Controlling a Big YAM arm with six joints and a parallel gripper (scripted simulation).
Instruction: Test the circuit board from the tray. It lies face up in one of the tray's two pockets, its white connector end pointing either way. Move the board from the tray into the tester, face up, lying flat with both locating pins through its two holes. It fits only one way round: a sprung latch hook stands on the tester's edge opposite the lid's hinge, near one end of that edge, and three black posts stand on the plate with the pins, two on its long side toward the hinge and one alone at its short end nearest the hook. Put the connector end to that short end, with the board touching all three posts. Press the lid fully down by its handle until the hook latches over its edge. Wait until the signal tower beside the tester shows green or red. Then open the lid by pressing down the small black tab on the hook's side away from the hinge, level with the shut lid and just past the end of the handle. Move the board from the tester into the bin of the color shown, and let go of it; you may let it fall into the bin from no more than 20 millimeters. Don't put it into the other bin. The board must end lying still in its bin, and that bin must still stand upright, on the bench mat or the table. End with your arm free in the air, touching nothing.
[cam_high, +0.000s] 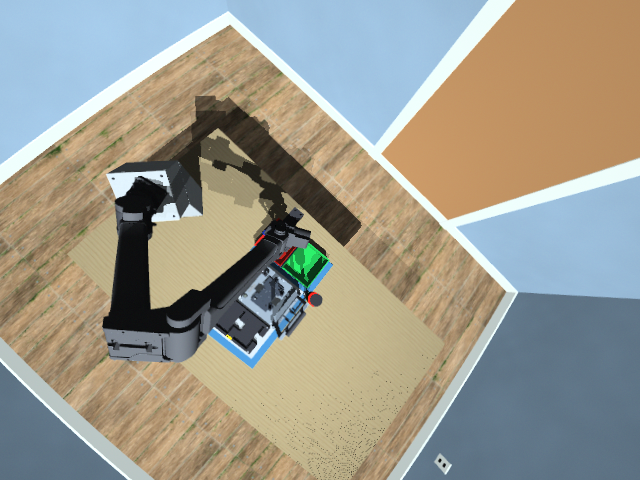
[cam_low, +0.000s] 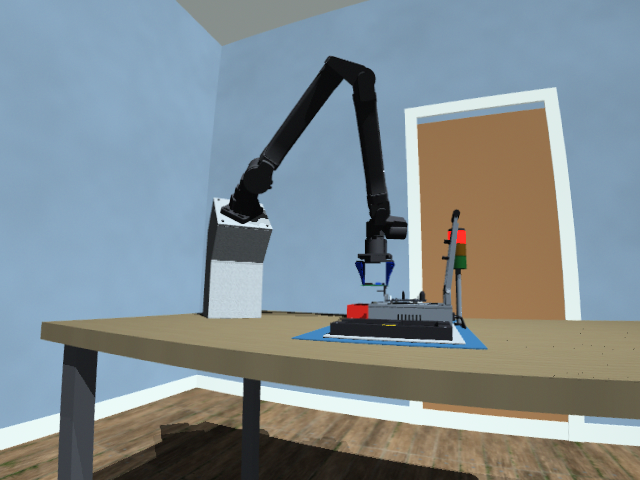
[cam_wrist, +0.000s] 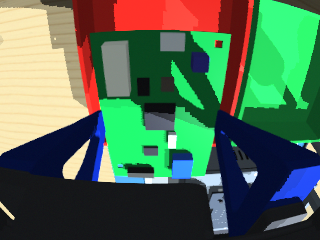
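Right now the red bin is 10 cm below my hand. The rest, counted from my hand: green bin 15 cm ahead, 3 cm to the right, 10 cm below; then green circuit board right at my hand; then black latch hook 2 cm ahead, 15 cm to the right, 2 cm below.
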